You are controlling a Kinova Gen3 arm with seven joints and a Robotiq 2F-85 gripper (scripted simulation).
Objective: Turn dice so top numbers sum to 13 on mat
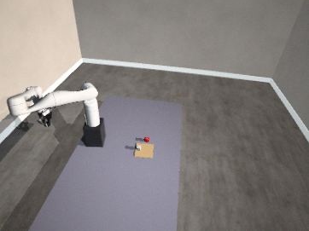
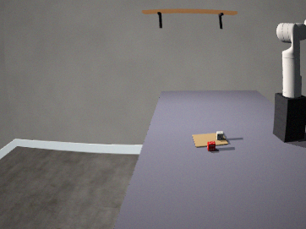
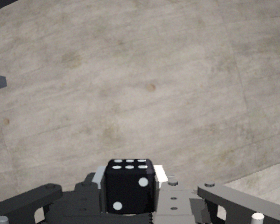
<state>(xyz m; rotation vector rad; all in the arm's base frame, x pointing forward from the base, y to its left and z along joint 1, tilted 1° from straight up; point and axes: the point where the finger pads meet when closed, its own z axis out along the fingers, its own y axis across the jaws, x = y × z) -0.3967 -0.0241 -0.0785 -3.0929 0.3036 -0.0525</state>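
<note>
Now: hand 800 mm short of the red die, 120 mm to the right of it and 110 mm above it. The rest, counted from my hand: black die (right at my hand); tan mat (800 mm ahead, 10 mm to the left, 130 mm below); white die (750 mm ahead, 10 mm to the left, 110 mm below).
</note>
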